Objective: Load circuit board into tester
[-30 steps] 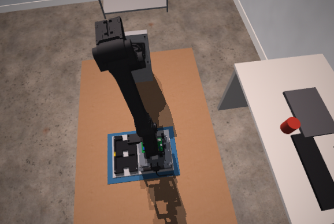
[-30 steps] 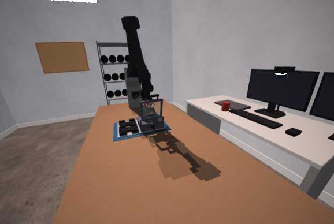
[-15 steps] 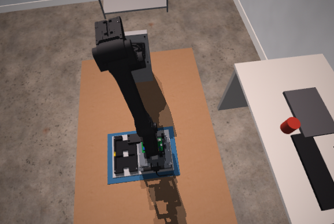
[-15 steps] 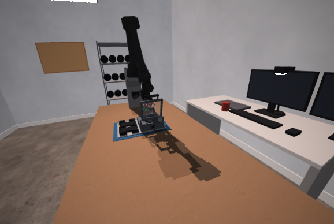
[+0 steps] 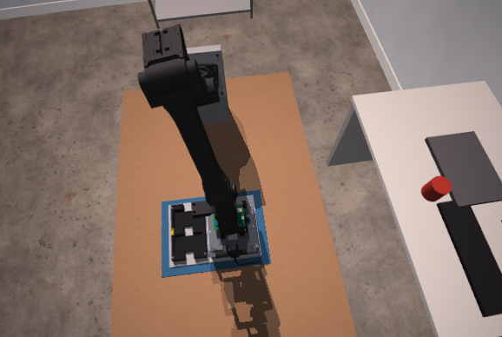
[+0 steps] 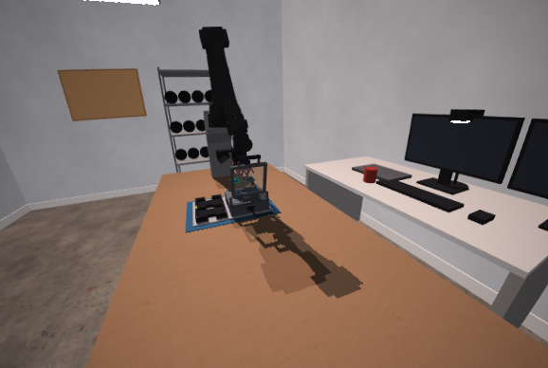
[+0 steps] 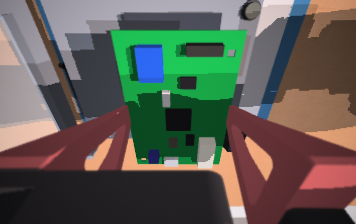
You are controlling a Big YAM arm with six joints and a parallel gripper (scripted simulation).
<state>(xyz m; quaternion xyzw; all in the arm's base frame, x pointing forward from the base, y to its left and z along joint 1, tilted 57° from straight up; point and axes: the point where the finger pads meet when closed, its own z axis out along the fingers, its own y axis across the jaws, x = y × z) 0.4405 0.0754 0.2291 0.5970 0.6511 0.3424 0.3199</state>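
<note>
Right now my hand is right at the green circuit board. From my hand the other things lie so: clear lid 130 mm ahead, 20 mm to the left, 50 mm above.
</note>
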